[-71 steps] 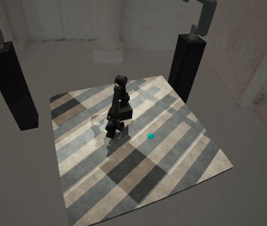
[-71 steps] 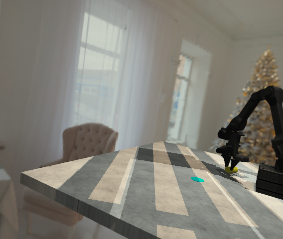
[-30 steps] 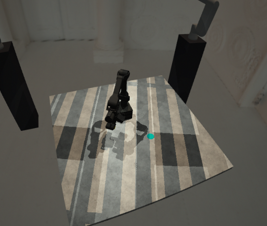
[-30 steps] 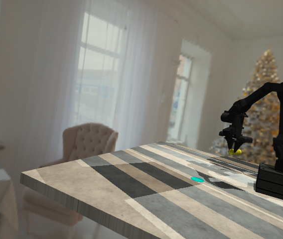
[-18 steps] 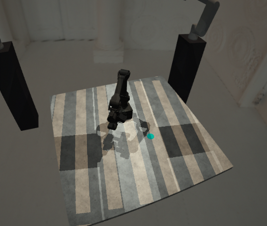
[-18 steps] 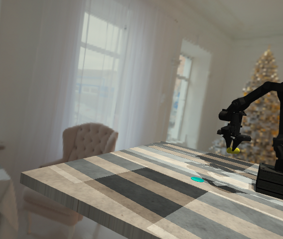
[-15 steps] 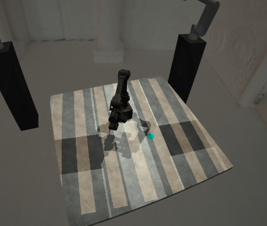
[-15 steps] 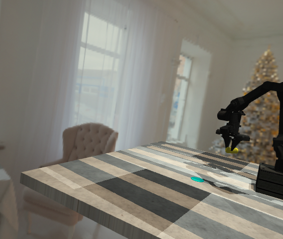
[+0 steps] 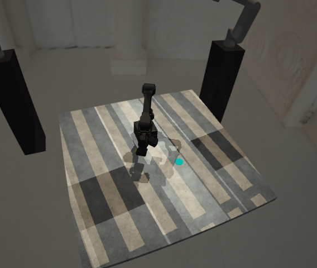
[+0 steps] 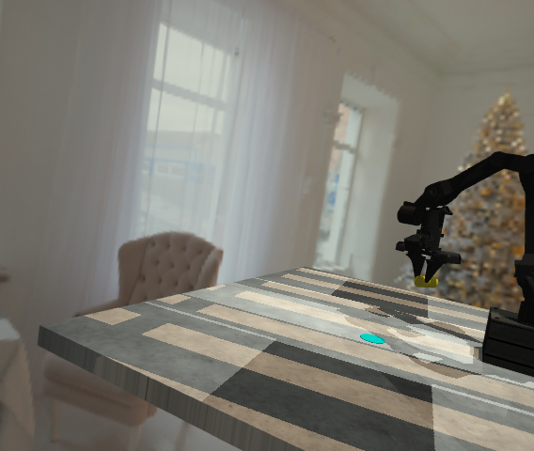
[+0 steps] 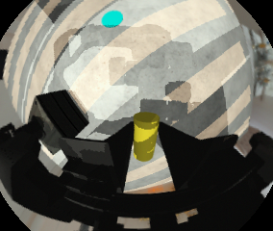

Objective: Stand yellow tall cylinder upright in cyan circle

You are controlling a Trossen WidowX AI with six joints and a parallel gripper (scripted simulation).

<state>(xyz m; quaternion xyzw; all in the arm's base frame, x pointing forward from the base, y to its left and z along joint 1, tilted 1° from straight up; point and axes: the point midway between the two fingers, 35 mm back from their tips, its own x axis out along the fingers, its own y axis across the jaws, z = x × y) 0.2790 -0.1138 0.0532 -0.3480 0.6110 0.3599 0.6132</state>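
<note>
Now: the cyan circle 25 cm to the left of my gripper tip, 13 cm below it and 5 cm ahead of it. Round my gripper tip: yellow tall cylinder (2 cm to the right, 1 cm behind).
</note>
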